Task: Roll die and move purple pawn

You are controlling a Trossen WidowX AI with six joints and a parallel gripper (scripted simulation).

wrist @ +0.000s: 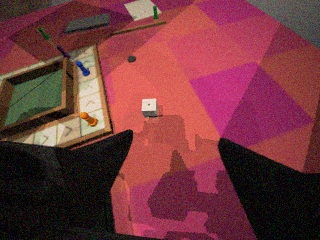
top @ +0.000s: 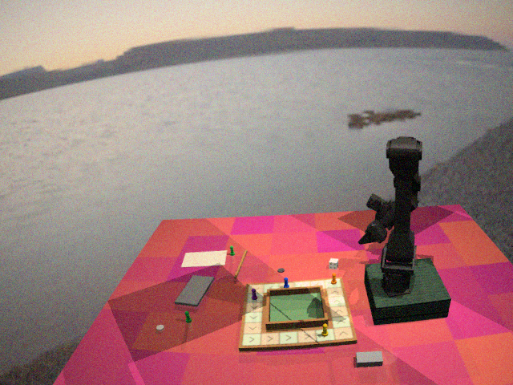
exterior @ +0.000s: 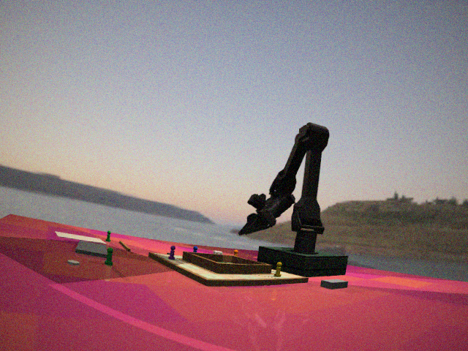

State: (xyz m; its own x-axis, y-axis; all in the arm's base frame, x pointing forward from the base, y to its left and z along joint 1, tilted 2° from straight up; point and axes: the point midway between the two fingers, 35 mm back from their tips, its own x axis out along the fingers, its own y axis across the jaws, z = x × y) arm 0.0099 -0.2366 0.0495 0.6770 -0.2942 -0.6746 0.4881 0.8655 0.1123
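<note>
Now: the white die 9 cm ahead of my gripper tip and 8 cm below it. The rest, counted from my gripper tip: blue pawn (25 cm ahead, 10 cm to the left, 6 cm below); then dark disc (26 cm ahead, 1 cm to the right, 9 cm below); then orange pawn (11 cm ahead, 11 cm to the left, 6 cm below).
</note>
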